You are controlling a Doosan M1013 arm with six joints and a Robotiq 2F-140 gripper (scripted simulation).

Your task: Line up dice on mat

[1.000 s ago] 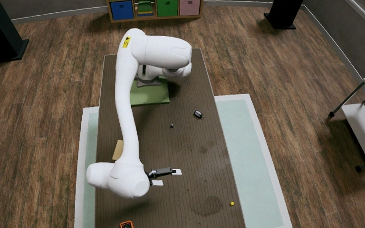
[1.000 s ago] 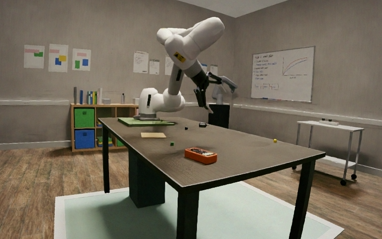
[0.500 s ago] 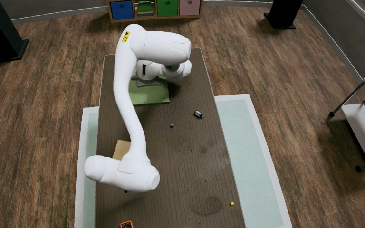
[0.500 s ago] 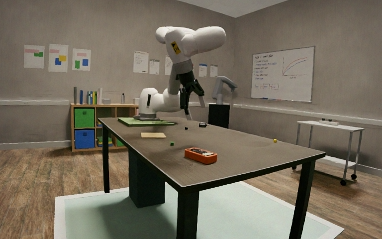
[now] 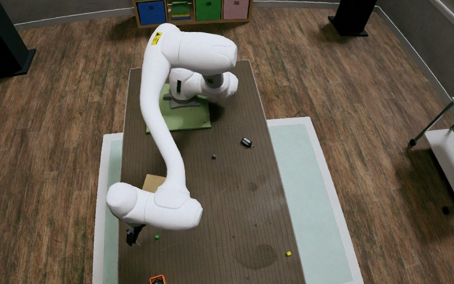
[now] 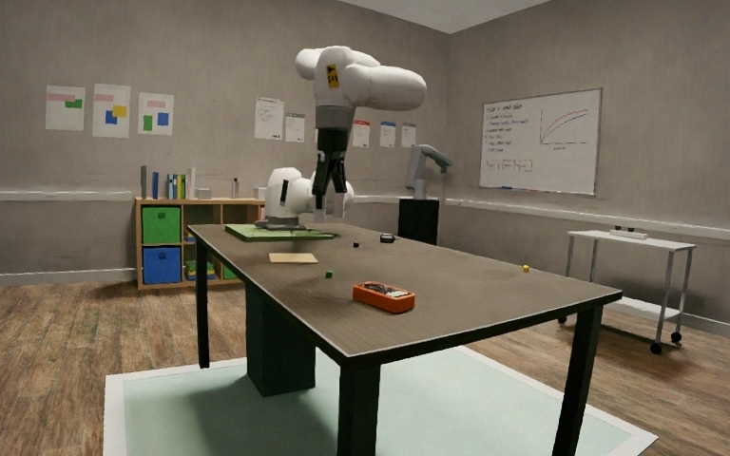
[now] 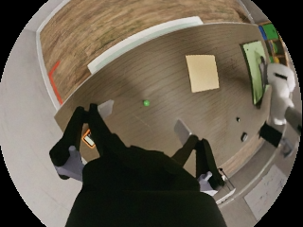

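The green die lies 150 mm below my hand and 10 mm to the left of it. The rest, counted from my hand: small dark die: 400 mm behind, 340 mm to the left, 150 mm below; yellow die: 610 mm to the left, 170 mm ahead, 150 mm below; mat: 260 mm behind, 160 mm below, 10 mm to the left.
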